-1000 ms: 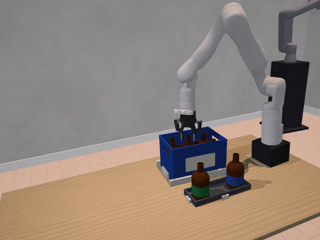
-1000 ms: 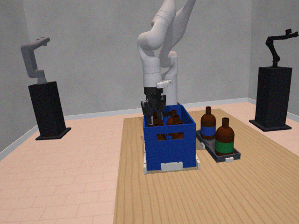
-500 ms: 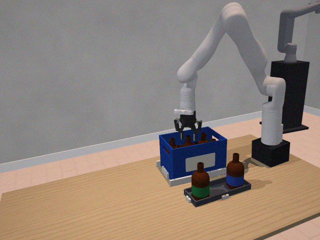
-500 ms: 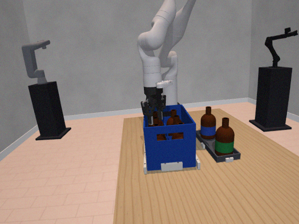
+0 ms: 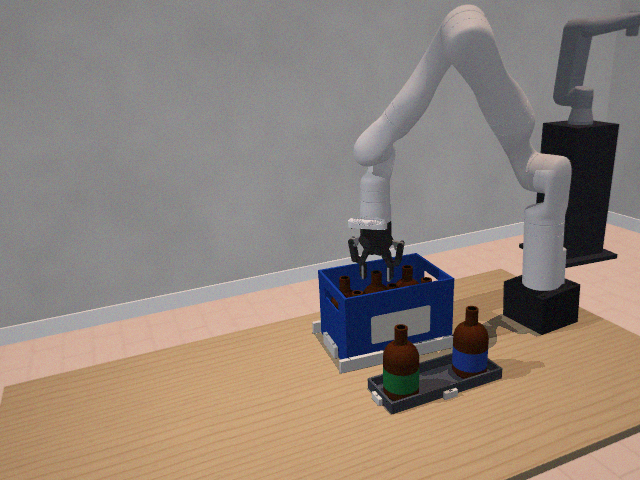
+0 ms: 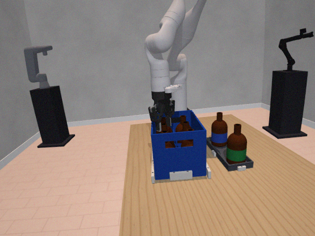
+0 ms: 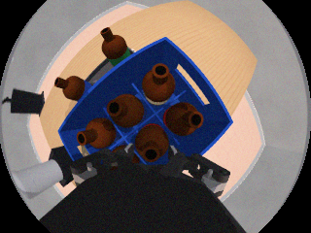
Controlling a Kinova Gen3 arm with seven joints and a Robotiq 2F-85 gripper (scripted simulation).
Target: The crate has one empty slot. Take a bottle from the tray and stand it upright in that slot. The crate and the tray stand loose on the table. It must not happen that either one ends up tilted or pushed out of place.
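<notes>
My hand is 7 cm above the red-banded bottle. Round my hand: dark tray (26 cm to the left, 15 cm below, 2 cm behind); then blue crate (7 cm below, 4 cm to the left).
</notes>
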